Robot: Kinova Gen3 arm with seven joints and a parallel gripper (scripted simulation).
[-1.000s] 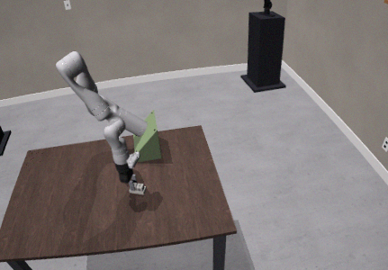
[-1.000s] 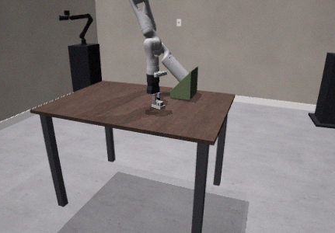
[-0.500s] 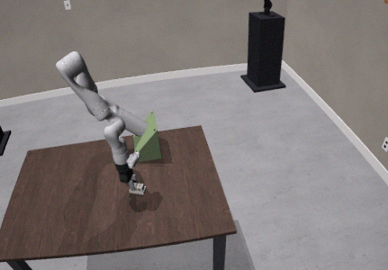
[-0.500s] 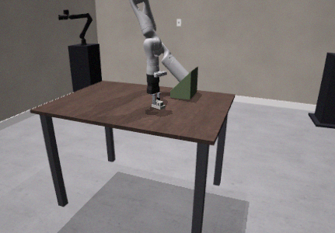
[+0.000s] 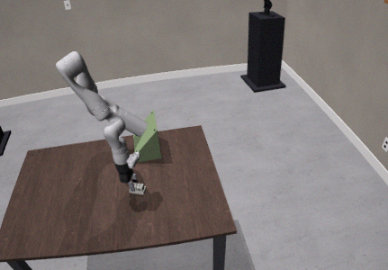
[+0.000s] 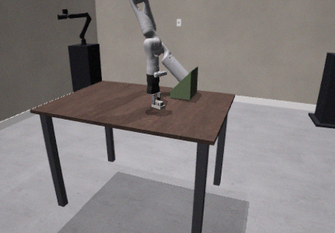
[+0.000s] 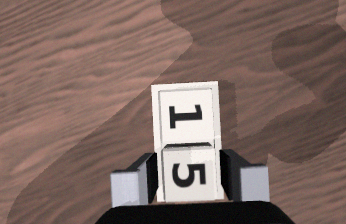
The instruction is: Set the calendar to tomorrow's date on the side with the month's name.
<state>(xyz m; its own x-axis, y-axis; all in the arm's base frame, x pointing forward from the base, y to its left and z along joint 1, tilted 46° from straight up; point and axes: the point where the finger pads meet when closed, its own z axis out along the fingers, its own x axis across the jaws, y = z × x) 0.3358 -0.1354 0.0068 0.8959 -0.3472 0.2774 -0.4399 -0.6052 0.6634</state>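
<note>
The digit cube lies 10 mm below my hand. Round my hand: white calendar tray (30 mm below, 20 mm to the left, 10 mm ahead); white cube (30 mm to the left, 10 mm below, 10 mm ahead).
</note>
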